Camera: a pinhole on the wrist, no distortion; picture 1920 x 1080 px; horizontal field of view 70.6 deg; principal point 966.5 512.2 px. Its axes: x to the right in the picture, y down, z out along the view. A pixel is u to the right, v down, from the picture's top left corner.
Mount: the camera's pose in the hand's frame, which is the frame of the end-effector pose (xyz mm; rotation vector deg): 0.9 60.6 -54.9 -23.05 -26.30 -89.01
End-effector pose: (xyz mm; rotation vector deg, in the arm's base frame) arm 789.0 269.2 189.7 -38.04 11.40 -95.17
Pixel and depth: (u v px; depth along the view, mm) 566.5 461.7 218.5
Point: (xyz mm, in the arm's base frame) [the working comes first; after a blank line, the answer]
In the camera's frame: -64.5 -8.1 218.5

1035.8 253.8 155.0
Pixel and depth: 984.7 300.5 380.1
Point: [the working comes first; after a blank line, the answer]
In the camera's frame: 5.1 -59.3 380.1

1151.3 343.6 265.2
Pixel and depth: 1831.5 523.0 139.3
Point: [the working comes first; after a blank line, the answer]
In the camera's frame: 88.9 1.1 139.3

895.8 287.4 250.6
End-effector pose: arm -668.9 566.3 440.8 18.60 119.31 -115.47
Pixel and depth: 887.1 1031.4 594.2
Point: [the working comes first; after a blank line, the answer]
In the camera's frame: -34.8 227.5 594.2

-744.5 136.5 -16.0
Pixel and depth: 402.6 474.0 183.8
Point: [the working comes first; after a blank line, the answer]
In the camera's frame: -76.4 -5.2 183.8

-593.0 511.5 230.4
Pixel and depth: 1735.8 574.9 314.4
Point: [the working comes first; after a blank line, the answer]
In the camera's frame: 178.4 14.5 314.4

-644.8 262.1 362.6
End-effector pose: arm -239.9 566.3 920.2 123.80 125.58 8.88
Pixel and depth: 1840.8 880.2 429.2
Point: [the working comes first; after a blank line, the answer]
In the camera's frame: 276.8 116.5 429.2

-143.5 676.4 471.3
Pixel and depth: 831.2 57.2 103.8
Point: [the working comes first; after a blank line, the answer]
In the camera's frame: -10.4 -34.8 103.8

-113.1 532.3 906.6
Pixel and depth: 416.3 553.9 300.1
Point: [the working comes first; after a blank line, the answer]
In the camera's frame: -121.8 9.2 300.1

94.3 580.5 819.5
